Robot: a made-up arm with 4 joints.
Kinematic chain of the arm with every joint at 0, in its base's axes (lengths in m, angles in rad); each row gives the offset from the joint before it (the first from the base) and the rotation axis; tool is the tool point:
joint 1: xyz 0 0 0.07 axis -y
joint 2: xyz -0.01 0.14 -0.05 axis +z
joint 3: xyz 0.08 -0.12 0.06 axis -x
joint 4: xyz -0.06 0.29 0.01 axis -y
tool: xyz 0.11 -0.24 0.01
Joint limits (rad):
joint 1: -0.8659..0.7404
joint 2: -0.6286..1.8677
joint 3: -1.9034..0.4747
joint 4: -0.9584..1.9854
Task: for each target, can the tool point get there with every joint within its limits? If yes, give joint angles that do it. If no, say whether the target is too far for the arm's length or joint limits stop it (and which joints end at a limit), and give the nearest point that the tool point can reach.
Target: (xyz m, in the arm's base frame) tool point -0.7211 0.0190 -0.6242
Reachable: no: too far | nearest point -0.1454 -0.0321 -0.0325 | short by 0.827 m
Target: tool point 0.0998 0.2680 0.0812
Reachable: yes | joints -0.5245 1.6033 -1.5563 -0.4072
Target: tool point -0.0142 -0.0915 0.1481
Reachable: yes | joints 0.4000 -0.0585 -1.4179 1.2901
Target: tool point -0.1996 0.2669 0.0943
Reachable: no: joint limits stop it (at a limit: joint 1, joint 2, joint 3) | nearest point -0.0572 0.2257 0.1235 | short by 0.151 m
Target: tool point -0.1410 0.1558 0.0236
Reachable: no: joint limits stop it (at a limit: joint 1, joint 2, joint 4) | nearest point -0.0993 0.1348 0.0969 | short by 0.087 m
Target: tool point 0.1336 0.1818 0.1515
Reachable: yes | joints -0.2922 1.1527 -0.1707 0.8545
